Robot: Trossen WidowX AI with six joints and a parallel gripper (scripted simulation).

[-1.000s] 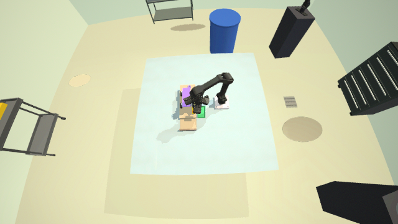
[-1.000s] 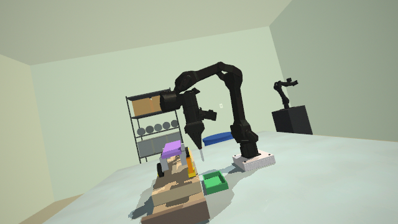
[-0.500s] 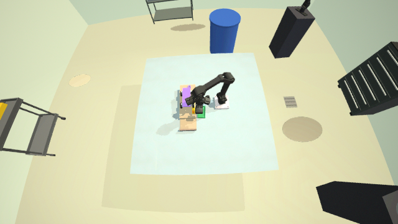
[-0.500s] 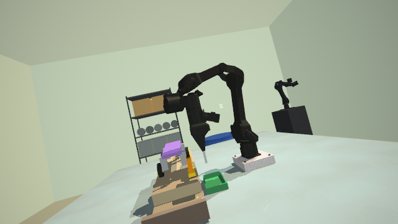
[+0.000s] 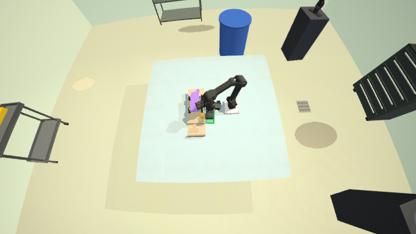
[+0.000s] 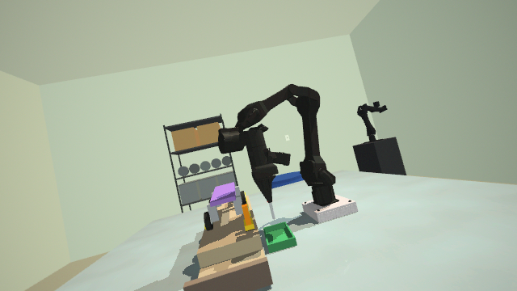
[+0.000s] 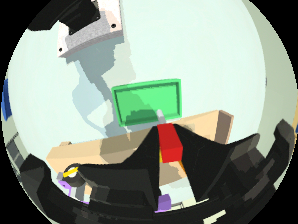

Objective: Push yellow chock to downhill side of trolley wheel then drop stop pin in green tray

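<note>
My gripper tip is 11 cm above the green tray. The rest, counted from my gripper tip: red-headed stop pin: right at my gripper tip; then yellow chock: 7 cm ahead, 2 cm below; then trolley: 11 cm ahead, 12 cm to the right.
</note>
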